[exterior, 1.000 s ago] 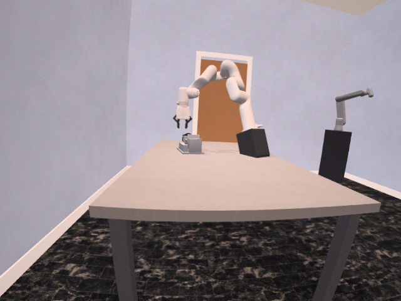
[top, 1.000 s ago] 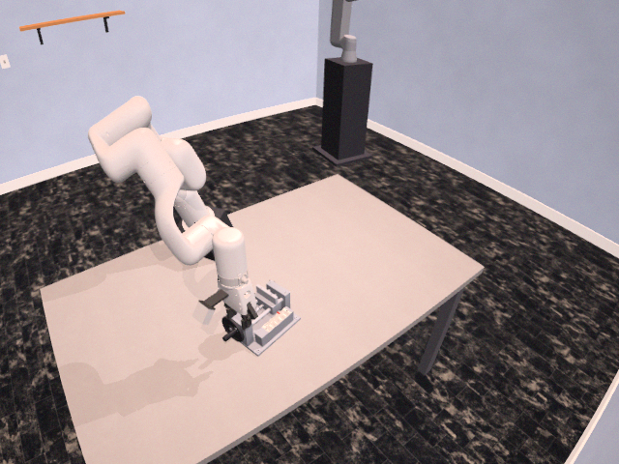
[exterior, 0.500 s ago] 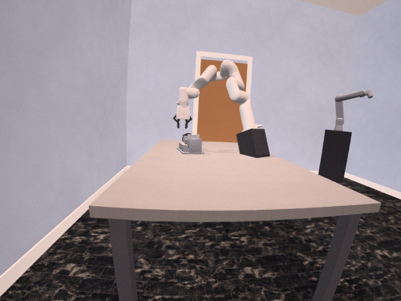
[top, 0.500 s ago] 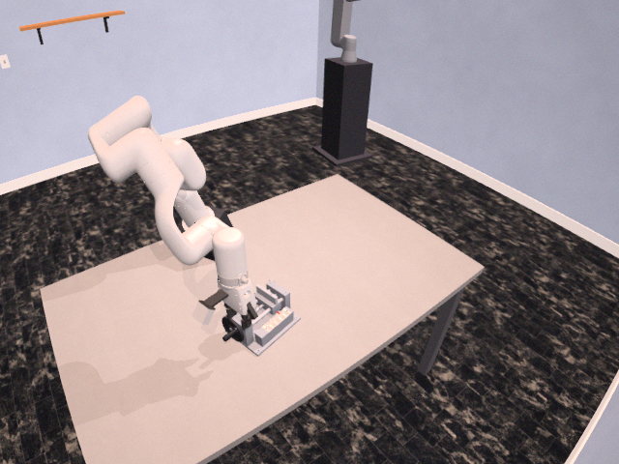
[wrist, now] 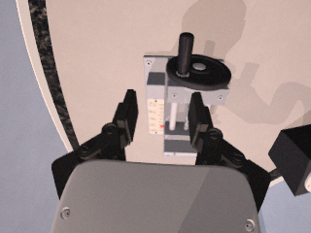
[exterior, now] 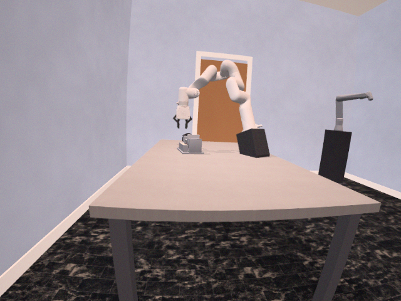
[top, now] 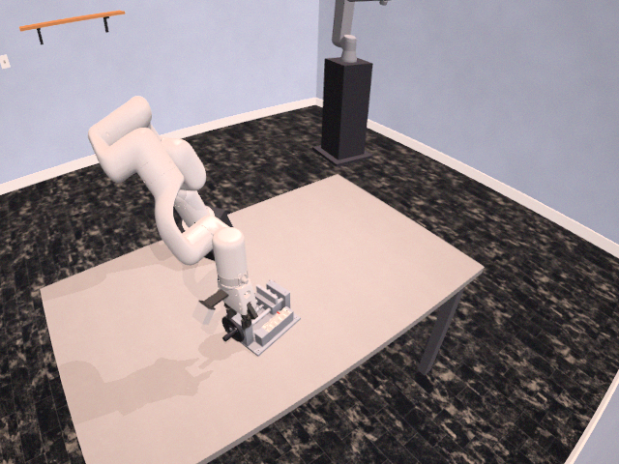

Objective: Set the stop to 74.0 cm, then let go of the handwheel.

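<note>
Now: hand 80 mm above the handwheel knob, 30 mm to the left of it and 10 mm past it. The rest, counted from my hand: sliding stop block: 130 mm to the left, 90 mm behind, 80 mm below; then black handwheel: 80 mm below, 20 mm to the right, 20 mm behind.
</note>
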